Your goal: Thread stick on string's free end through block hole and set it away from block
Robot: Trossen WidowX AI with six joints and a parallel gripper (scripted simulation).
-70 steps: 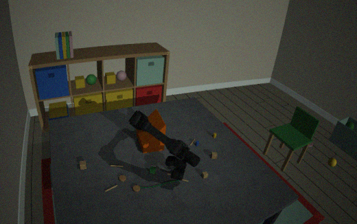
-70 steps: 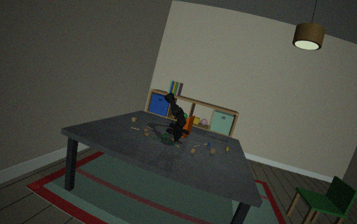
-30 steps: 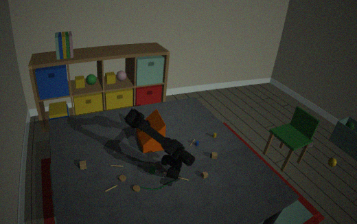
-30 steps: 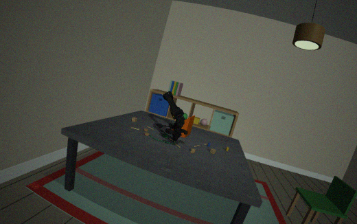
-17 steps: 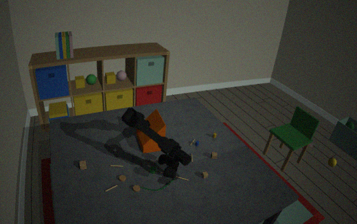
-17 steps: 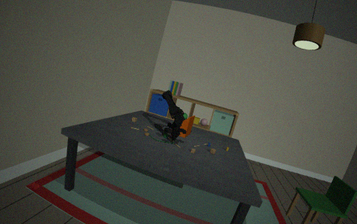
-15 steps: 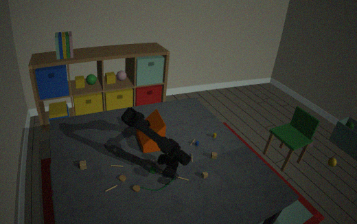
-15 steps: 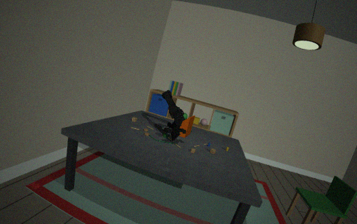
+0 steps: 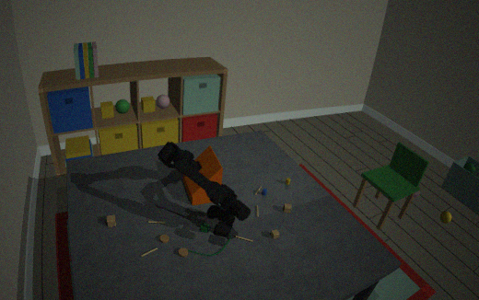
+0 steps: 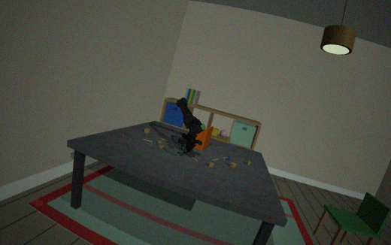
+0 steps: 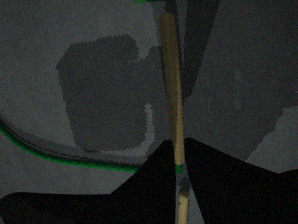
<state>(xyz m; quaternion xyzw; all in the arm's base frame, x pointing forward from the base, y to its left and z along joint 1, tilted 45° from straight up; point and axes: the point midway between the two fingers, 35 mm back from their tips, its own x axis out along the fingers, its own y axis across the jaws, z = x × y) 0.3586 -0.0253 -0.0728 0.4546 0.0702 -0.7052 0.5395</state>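
Right now the green block is 8 cm to the right of my gripper tip and 5 cm behind it. From my gripper tip the other things lie so: yellow piece 45 cm to the left, 26 cm behind; then loose stick 6 cm to the left, 4 cm ahead, 1 cm below.
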